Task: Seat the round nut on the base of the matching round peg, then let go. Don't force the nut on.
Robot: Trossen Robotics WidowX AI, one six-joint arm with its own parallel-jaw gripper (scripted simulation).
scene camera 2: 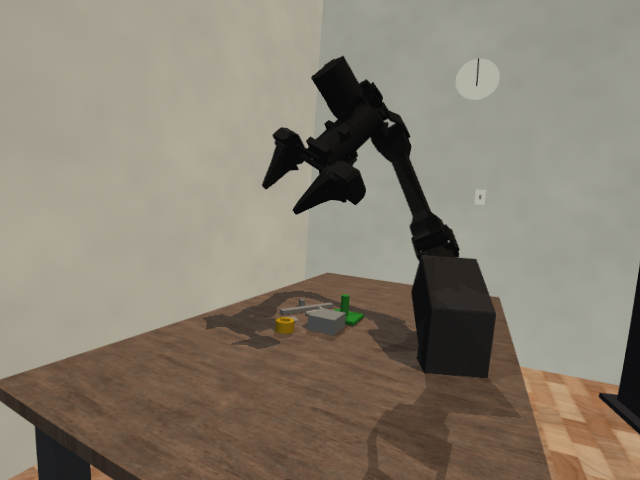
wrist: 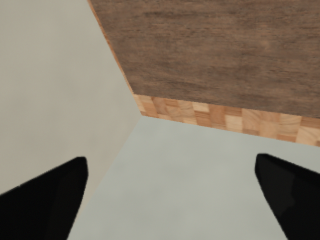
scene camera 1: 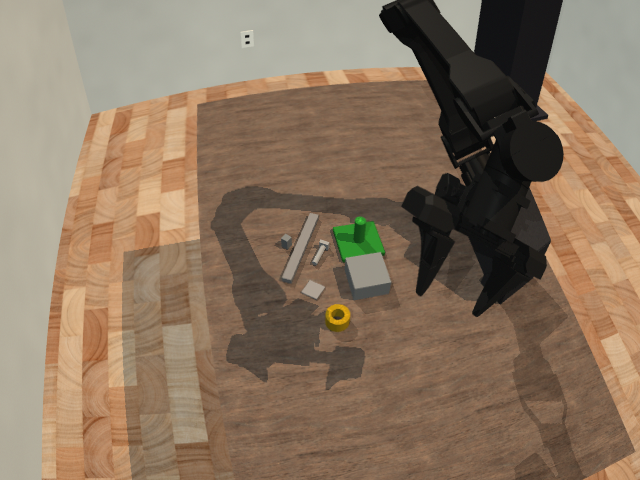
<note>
The pictures show: the gripper, a grey block and a long grey bar.
The gripper shows as well in scene camera 2 and in the wrist view.
</note>
